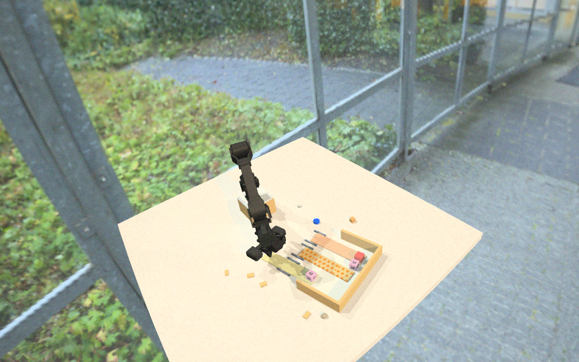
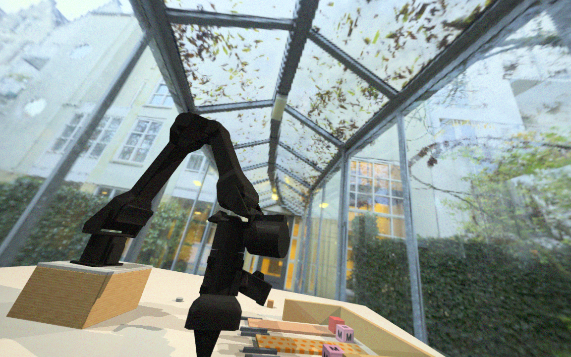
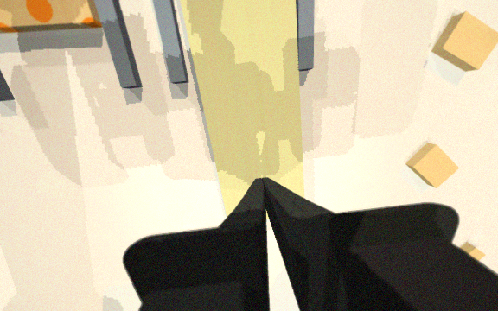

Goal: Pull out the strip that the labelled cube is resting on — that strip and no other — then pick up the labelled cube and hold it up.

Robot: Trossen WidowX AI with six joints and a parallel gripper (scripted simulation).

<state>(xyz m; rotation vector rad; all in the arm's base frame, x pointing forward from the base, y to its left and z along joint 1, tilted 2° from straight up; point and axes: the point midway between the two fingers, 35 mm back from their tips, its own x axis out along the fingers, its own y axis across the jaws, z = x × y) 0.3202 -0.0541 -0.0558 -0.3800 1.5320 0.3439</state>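
Right now my gripper tip is 9 cm short of the yellow-green strip and 5 cm to the right of it. Also, from my gripper tip: blue disc (9 cm behind, 27 cm to the left).
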